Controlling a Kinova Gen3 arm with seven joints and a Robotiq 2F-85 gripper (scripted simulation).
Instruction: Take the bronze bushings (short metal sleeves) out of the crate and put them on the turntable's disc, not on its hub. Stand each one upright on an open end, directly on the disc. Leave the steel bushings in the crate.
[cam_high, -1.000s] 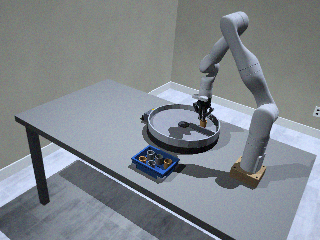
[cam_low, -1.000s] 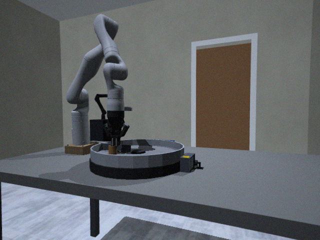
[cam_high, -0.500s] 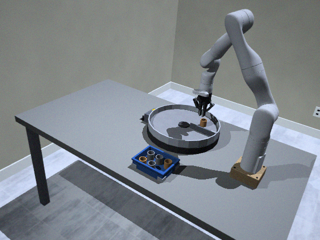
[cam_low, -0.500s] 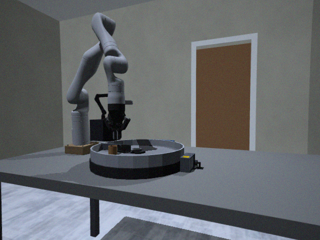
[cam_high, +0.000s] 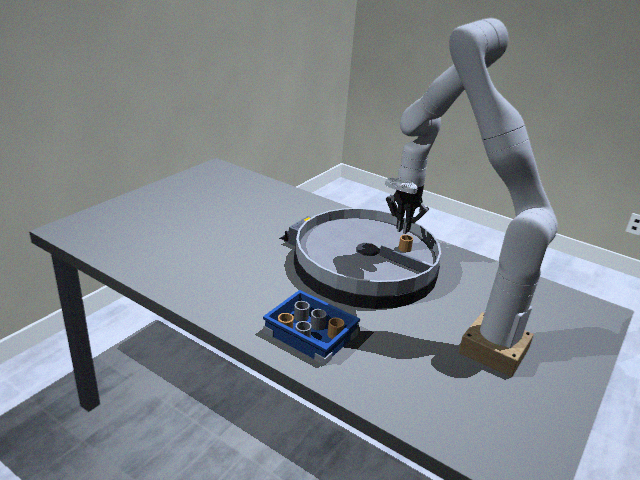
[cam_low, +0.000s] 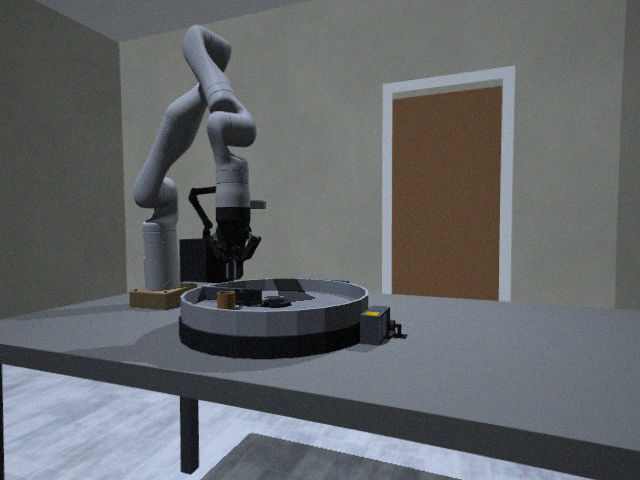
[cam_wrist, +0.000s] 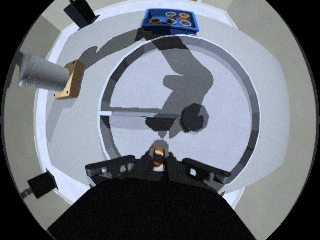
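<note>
Now: hand 60 mm short of the turntable disc, 70 mm to the right of it and 80 mm above it.
</note>
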